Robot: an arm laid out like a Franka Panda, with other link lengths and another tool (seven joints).
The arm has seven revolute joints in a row. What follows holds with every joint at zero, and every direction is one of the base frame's. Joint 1 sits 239.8 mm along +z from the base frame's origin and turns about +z. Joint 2 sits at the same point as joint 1 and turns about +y. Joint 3 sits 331.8 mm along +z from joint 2 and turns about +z. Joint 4 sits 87.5 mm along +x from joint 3 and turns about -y. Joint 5 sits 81.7 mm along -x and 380.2 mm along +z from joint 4 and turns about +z. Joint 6 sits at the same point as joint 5 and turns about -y. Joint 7 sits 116.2 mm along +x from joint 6 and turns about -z. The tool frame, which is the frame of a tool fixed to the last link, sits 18 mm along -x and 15 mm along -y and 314 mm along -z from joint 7; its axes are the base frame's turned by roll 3.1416, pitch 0.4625 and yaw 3.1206 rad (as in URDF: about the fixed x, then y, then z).
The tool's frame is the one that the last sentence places.
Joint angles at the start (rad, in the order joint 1, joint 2, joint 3, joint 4, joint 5, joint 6, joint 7): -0.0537, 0.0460, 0.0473, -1.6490, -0.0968, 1.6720, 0.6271
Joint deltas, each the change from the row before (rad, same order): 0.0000, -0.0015, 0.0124, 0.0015, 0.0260, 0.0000, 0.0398; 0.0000, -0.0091, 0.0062, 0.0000, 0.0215, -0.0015, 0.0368; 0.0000, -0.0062, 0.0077, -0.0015, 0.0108, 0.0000, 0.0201; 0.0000, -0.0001, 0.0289, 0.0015, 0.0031, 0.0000, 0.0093; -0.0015, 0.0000, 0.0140, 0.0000, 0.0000, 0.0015, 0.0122; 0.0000, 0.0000, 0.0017, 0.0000, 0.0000, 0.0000, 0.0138; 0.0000, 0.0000, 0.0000, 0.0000, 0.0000, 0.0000, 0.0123; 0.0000, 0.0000, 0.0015, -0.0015, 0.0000, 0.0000, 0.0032
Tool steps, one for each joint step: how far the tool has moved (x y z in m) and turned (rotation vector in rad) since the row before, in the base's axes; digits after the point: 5 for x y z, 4 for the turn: 0.00054, 0.01589, 0.00084, 0.0254, -0.0062, -0.0305; -0.00097, 0.01093, 0.00468, 0.0205, -0.0095, -0.0331; -0.00079, 0.00817, 0.00270, 0.0104, -0.0054, -0.0136; 0.00010, 0.01772, 0.00077, 0.0039, -0.0019, 0.0193; 0.00019, 0.00747, 0.00015, 0.0005, -0.0019, 0.0003; -0.00005, 0.00130, -0.00001, 0.0000, -0.0004, -0.0121; 0.00000, 0.00029, -0.00001, 0.0000, -0.0004, -0.0123; -0.00045, 0.00091, -0.00072, -0.0001, 0.0014, -0.0017
